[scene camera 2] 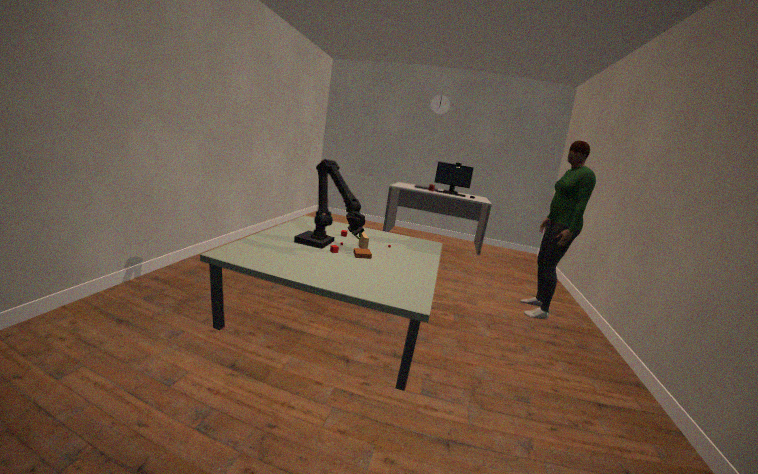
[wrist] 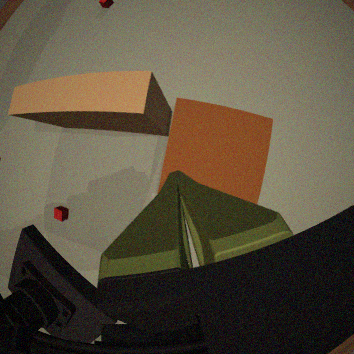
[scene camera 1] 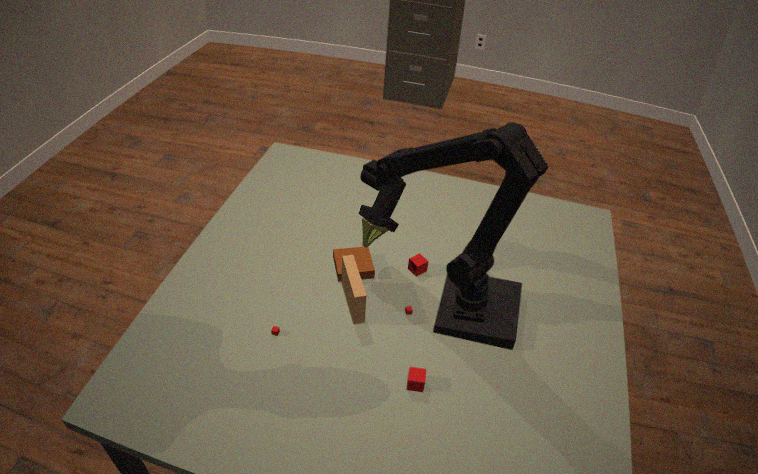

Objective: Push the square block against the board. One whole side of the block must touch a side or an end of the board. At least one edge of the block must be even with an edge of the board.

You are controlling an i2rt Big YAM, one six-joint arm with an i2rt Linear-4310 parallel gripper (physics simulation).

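Seen in the pictures: gripper, fingertip midpoint: (scene camera 2: 359, 239) (wrist: 176, 179) (scene camera 1: 364, 246); arm's base, link origin: (scene camera 2: 319, 237) (wrist: 45, 294) (scene camera 1: 470, 303).
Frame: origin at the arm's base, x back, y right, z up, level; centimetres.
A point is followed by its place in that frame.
Note:
The square block (scene camera 1: 362, 260) @[x -31.8, y 10.2, z -0.6 cm] (scene camera 2: 362, 253) @[x -35.2, y 14.5, z -0.5 cm] (wrist: 220, 145) @[x -35.4, y 9.6, z -0.5 cm] is orange-brown and lies flat. The board (scene camera 1: 353, 276) @[x -31.5, y -4.1, z 6.8 cm] (scene camera 2: 363, 242) @[x -32.6, y 2.5, z 3.1 cm] (wrist: 82, 94) @[x -32.4, y -1.1, z 6.8 cm] is light wood, long and narrow, standing on edge. In the wrist view the board's end is at the block's left side, near its far corner; whether they touch and whether any edges are even cannot be told. My gripper (scene camera 1: 366, 245) @[x -31.0, y 8.1, z 6.7 cm] (wrist: 176, 179) @[x -31.0, y 8.1, z 6.7 cm] is shut and empty, its green fingertips together. In scene camera 1 the tips are at the block's back edge; in the wrist view they hide its near left part. Their exact height is unclear.
Two larger red cubes (scene camera 1: 418, 264) @[x -15.9, y 11.5, z 0.4 cm] (scene camera 1: 416, 379) @[x -11.0, y -27.8, z 0.4 cm] lie right of the block and towards the front. Two small red cubes (scene camera 1: 408, 310) @[x -16.2, y -4.3, z -2.1 cm] (scene camera 1: 275, 330) @[x -48.2, y -19.6, z -2.0 cm] (wrist: 61, 213) @[x -16.7, y -3.1, z -2.1 cm] lie on either side of the board. The arm's black base (scene camera 1: 505, 318) @[x 9.6, y -3.6, z 0.3 cm] stands at the right on the table (scene camera 1: 536, 424) @[x 18.9, y -32.2, z -3.6 cm].

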